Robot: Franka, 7 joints.
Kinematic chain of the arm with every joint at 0, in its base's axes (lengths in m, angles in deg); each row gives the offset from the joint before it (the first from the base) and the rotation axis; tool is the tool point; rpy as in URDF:
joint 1: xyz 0 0 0.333 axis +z
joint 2: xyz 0 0 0 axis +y
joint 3: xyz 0 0 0.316 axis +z
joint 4: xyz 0.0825 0 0 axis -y
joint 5: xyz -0.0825 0 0.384 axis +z
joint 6: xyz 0 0 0 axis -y
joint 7: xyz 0.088 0 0 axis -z
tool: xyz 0 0 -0.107 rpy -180 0 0
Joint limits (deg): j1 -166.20..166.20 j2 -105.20..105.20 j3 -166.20..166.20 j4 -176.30..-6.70 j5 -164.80..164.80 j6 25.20..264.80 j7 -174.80..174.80
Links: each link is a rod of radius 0.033 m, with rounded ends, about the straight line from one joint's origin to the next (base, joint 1, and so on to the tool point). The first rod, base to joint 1, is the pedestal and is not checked.
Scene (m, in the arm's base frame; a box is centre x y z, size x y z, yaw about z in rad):
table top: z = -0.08
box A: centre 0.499 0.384 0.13 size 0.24 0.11 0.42 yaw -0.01
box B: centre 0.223 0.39 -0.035 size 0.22 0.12 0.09 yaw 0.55
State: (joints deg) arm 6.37 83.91 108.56 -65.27 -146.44 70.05 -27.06
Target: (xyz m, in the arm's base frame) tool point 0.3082 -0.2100 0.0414
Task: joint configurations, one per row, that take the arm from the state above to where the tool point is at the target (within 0.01 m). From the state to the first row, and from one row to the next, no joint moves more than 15 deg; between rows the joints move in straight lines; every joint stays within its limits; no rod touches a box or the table.
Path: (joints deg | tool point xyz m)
1: -6.62 78.25 110.39 -74.21 -147.08 59.36 -38.93 | 0.6321 0.3478 0.5330
2: -19.62 72.59 112.21 -83.16 -147.72 48.66 -50.79 | 0.6204 0.2365 0.5921
3: -32.61 66.94 114.04 -92.10 -148.36 37.97 -62.66 | 0.5835 0.1416 0.6356
4: -45.60 61.28 115.87 -101.04 -149.01 27.28 -74.53 | 0.5303 0.0682 0.6625
5: -47.82 61.37 102.75 -106.50 -142.29 29.17 -66.61 | 0.5687 0.0587 0.5443
6: -50.03 61.46 89.64 -111.96 -135.58 31.06 -58.70 | 0.5812 0.0241 0.4187
7: -52.25 61.55 76.53 -117.42 -128.87 32.95 -50.79 | 0.5614 -0.0299 0.2958
8: -54.46 61.63 63.41 -122.87 -122.16 34.85 -42.88 | 0.5070 -0.0939 0.1863
9: -56.68 61.72 50.30 -128.33 -115.45 36.74 -34.97 | 0.4202 -0.1575 0.0993
10: -58.89 61.81 37.19 -133.79 -108.74 38.63 -27.06 | 0.3082 -0.2100 0.0414

